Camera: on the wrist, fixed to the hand. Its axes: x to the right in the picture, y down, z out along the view.
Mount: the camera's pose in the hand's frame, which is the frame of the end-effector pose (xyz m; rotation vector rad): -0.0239 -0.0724 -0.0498 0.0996 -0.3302 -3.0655
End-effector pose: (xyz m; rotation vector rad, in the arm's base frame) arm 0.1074 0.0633 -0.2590 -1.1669 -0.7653 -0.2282
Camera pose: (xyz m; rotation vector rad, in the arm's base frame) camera 0.0721 -0.0154 -0.2297 -1.0250 1.8509 2.0349
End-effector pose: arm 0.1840 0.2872 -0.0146 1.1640 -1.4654 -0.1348
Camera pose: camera 0.2599 0.2941 -0.0645 -1.9027 -1.2067 1.8136
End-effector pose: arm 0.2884 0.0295 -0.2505 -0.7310 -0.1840 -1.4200
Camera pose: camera 0.2013 0.0231 -0.2763 -0.0621 0.9749 1.5459
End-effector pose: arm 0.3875 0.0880 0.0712 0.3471 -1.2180 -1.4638
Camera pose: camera 0.3934 0.0717 -0.0182 -1.0638 -0.1158 1.3111
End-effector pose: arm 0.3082 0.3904 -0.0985 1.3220 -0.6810 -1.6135
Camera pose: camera 0.3341 0.4493 -0.1629 -0.5251 -1.0195 1.1659
